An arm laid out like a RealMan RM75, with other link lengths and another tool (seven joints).
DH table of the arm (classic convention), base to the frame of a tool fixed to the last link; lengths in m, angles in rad. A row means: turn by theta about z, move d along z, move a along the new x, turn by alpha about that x. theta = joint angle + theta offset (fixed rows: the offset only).
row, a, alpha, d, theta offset
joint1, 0, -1.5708, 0.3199, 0
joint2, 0, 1.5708, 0, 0
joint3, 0, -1.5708, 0.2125, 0
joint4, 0, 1.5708, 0, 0
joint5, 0, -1.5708, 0.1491, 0
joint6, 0, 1.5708, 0, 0
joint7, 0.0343, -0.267, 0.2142, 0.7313
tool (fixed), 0, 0, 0.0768, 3.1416
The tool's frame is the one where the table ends.
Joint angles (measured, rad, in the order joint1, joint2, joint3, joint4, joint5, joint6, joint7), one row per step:
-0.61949 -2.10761 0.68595 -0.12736 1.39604 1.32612 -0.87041
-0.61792 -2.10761 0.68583 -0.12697 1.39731 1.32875 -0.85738
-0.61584 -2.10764 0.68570 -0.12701 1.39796 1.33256 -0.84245
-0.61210 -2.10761 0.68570 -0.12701 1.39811 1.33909 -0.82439
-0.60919 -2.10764 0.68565 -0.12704 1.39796 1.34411 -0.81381
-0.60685 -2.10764 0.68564 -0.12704 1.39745 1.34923 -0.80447
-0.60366 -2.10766 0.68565 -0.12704 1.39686 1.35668 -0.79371
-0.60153 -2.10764 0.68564 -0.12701 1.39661 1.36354 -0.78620
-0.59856 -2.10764 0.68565 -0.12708 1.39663 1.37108 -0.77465
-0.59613 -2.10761 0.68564 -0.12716 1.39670 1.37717 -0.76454
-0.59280 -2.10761 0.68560 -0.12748 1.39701 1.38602 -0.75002
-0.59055 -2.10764 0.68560 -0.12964 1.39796 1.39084 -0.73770
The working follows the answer.
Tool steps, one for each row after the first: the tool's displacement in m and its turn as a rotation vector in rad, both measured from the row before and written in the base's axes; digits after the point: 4 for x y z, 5 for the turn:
0.0000 -0.0009 -0.0002 0.00649 0.00727 -0.00845
0.0001 -0.0010 0.0000 0.00779 0.00719 -0.00919
0.0001 -0.0013 0.0004 0.01022 0.00723 -0.01089
0.0001 -0.0009 0.0005 0.00638 0.00322 -0.00626
0.0003 -0.0007 0.0006 0.00606 0.00226 -0.00601
0.0005 -0.0011 0.0009 0.00728 0.00150 -0.00746
0.0007 -0.0009 0.0009 0.00536 -0.00003 -0.00651
0.0006 -0.0012 0.0008 0.00737 0.00218 -0.00841
0.0004 -0.0010 0.0006 0.00639 0.00229 -0.00717
0.0007 -0.0015 0.0009 0.00898 0.00315 -0.01047
0.0002 -0.0014 -0.0001 0.00533 0.00395 -0.00699

Tool pose at each row, in the base's axes (x y z in m, rotation vector in rad; rounded; the steps above come from the unrounded poses):
-0.0739 0.3343 -0.0325 0.00571 2.44579 0.62754
-0.0739 0.3335 -0.0327 0.02096 2.44948 0.63279
-0.0738 0.3325 -0.0327 0.03765 2.45250 0.63930
-0.0737 0.3312 -0.0322 0.05744 2.45439 0.64803
-0.0736 0.3303 -0.0318 0.06871 2.45436 0.65355
-0.0733 0.3295 -0.0312 0.07922 2.45351 0.65867
-0.0728 0.3285 -0.0302 0.09172 2.45123 0.66456
-0.0721 0.3276 -0.0293 0.10175 2.44822 0.66833
-0.0715 0.3264 -0.0285 0.11569 2.44625 0.67394
-0.0711 0.3254 -0.0279 0.12776 2.44492 0.67889
-0.0703 0.3239 -0.0270 0.14518 2.44279 0.68564
-0.0701 0.3225 -0.0271 0.15725 2.44328 0.68947

